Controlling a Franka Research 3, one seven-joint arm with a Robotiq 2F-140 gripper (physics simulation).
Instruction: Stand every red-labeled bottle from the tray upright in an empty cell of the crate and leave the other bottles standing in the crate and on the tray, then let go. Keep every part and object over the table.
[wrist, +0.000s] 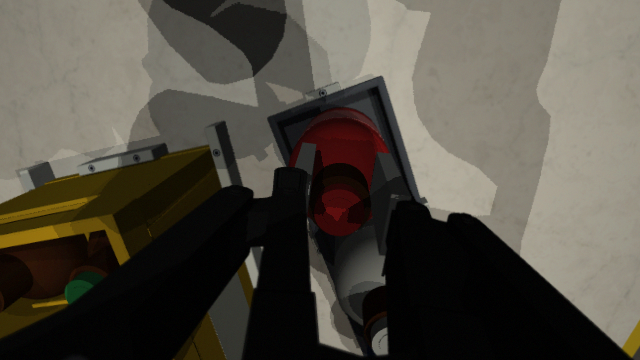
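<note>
A red bottle (345, 135) with a red cap stands in the far end of the dark grey tray (401, 140). My gripper (343, 171) is shut on this red bottle, with one finger pad on each side of its upper part. A white bottle (357, 265) with a brown neck and white cap stands behind it in the tray, partly hidden by the right finger. The yellow crate (125, 175) is at the left. Brown bottles show in it, one with a green cap (82, 287). Much of the crate and the near end of the tray are hidden by my fingers.
A grey metal rail (223, 150) runs along the crate's right side, between crate and tray. A small grey bracket (322, 93) sits at the tray's far edge. Another bracket (125, 159) is at the crate's far side. A yellow edge (634, 341) shows at the bottom right corner.
</note>
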